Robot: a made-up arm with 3 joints. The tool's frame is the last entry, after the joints.
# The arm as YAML. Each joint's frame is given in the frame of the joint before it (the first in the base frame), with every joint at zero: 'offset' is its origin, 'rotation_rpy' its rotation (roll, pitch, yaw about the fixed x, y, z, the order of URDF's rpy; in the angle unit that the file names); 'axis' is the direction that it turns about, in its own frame. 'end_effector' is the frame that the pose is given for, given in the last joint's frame.
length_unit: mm
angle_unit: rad
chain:
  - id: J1
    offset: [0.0, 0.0, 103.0]
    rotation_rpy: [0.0, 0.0, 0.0]
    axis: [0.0, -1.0, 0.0]
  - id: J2
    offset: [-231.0, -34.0, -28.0]
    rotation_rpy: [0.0, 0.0, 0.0]
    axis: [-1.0, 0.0, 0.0]
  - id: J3
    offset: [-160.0, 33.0, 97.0]
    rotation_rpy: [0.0, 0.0, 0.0]
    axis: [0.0, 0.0, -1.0]
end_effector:
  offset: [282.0, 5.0, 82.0]
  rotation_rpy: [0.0, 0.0, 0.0]
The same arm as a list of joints. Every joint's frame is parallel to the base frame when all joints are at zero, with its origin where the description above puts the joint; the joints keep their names.
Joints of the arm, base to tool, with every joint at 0 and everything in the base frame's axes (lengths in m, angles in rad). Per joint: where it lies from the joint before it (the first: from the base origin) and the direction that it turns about. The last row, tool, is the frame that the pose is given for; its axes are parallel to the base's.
J1: axis 0 -1 0 xyz 0 0 0.103
J2: axis -1 0 0 xyz -0.231 -0.034 -0.028
J3: axis 0 0 -1 xyz -0.16 0.033 0.097
tool: xyz 0.282 0.005 0.082

